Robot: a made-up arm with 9 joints.
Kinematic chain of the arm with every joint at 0, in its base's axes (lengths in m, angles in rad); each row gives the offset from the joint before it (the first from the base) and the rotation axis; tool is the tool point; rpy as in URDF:
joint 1: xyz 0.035 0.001 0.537 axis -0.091 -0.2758 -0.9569
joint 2: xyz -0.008 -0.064 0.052 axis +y
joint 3: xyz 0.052 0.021 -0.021 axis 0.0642 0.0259 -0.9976
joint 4: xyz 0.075 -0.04 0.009 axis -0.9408 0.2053 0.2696
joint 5: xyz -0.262 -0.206 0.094 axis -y
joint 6: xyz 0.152 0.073 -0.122 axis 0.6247 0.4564 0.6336
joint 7: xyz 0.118 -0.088 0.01 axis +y
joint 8: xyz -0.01 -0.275 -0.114 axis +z
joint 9: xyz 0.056 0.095 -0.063 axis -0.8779 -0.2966 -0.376
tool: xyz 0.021 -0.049 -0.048 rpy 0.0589 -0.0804 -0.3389
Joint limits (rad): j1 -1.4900..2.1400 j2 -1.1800..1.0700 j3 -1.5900..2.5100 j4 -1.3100..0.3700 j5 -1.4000..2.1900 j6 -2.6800..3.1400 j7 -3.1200..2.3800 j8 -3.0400..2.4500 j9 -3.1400..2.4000
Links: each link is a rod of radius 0.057 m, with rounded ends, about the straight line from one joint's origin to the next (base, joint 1, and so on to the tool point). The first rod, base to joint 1, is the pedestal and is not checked.
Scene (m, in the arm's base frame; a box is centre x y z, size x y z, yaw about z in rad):
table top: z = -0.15
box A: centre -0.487 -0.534 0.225 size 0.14 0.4 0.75 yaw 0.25
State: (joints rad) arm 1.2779 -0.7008 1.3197 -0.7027 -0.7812 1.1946 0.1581 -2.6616 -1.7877
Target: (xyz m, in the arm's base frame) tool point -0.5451 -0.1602 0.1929
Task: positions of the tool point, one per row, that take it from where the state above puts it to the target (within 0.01 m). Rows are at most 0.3 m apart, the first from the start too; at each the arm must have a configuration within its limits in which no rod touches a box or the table.
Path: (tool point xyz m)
1: 0.4083 -0.5620 0.4019
2: 0.1714 -0.5672 0.2775
3: -0.0168 -0.4516 0.1590
4: -0.1208 -0.2564 0.0736
5: -0.2617 -0.2165 0.0616
6: -0.4092 -0.1831 0.1010
7: -0.5451 -0.1601 0.1929

